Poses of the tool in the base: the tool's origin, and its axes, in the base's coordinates. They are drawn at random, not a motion.
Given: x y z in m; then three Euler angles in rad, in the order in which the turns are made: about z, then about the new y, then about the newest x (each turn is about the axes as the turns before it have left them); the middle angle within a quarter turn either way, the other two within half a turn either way.
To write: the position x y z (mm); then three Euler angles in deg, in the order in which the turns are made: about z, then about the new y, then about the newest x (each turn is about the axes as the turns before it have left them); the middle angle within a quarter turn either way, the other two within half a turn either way. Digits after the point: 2 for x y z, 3 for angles.
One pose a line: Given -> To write
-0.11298 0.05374 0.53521 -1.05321 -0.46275 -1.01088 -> -112.98 53.74 535.21 -60.344 -26.514 -57.919
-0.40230 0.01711 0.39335 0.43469 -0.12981 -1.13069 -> -402.30 17.11 393.35 24.906 -7.438 -64.784
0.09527 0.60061 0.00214 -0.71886 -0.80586 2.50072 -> 95.27 600.61 2.14 -41.188 -46.172 143.281
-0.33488 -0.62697 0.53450 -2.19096 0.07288 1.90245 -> -334.88 -626.97 534.50 -125.533 4.176 109.002
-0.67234 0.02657 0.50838 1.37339 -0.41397 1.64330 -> -672.34 26.57 508.38 78.689 -23.719 94.154
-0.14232 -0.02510 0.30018 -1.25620 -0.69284 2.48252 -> -142.32 -25.10 300.18 -71.975 -39.697 142.238
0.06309 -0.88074 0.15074 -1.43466 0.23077 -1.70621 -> 63.09 -880.74 150.74 -82.200 13.222 -97.759
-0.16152 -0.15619 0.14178 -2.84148 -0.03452 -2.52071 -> -161.52 -156.19 141.78 -162.805 -1.978 -144.426
